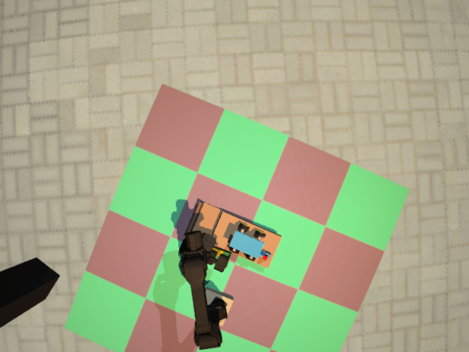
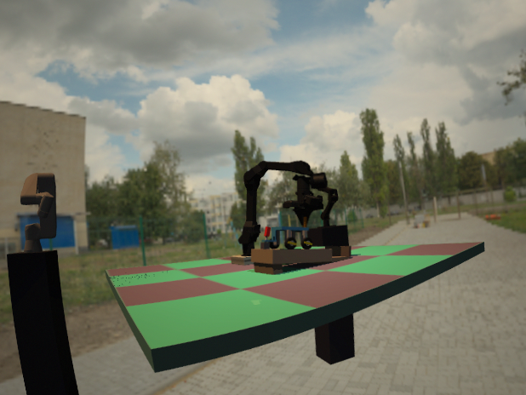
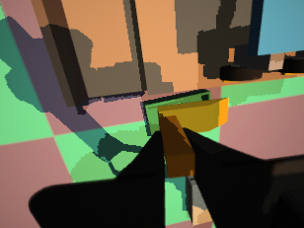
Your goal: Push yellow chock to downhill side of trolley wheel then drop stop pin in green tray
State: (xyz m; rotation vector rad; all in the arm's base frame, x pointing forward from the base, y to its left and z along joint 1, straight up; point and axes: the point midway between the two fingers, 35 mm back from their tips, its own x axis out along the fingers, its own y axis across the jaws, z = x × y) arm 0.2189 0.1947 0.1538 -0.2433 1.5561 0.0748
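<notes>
My gripper tip is 110 mm short of the red-headed stop pin, 220 mm to the left of it and 30 mm above it. Also, from my gripper tip: yellow chock: 10 mm ahead, 20 mm to the right, 10 mm below; green tray: 40 mm behind, 60 mm to the right, 170 mm below; blue trolley: 110 mm ahead, 120 mm to the right, 50 mm below.
</notes>
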